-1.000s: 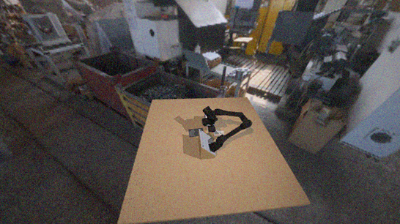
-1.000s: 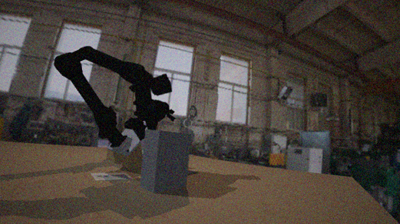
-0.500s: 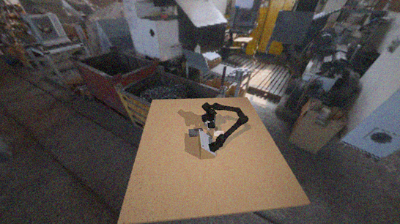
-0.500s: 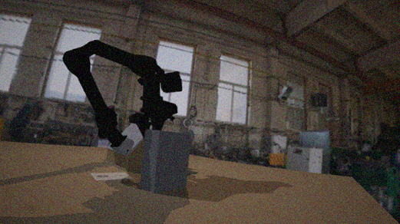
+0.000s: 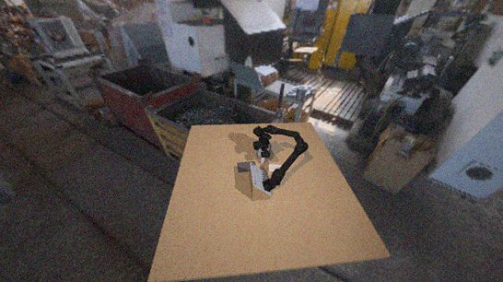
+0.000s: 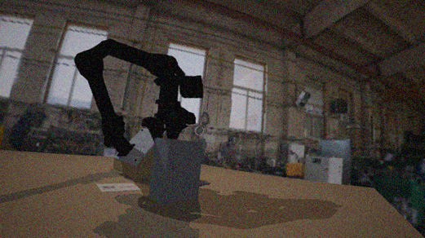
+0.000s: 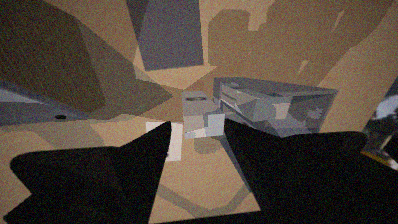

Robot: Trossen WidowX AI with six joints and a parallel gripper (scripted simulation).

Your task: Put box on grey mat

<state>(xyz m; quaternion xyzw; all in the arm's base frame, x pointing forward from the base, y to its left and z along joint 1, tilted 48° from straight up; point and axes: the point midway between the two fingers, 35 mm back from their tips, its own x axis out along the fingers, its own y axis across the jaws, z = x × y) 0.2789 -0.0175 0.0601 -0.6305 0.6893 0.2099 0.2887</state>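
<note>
My gripper tip is now 1 cm past the grey mat, 13 cm to the right of it and 11 cm above it. Also, from my gripper tip: paper 7 cm behind, 9 cm to the right, 11 cm below.
</note>
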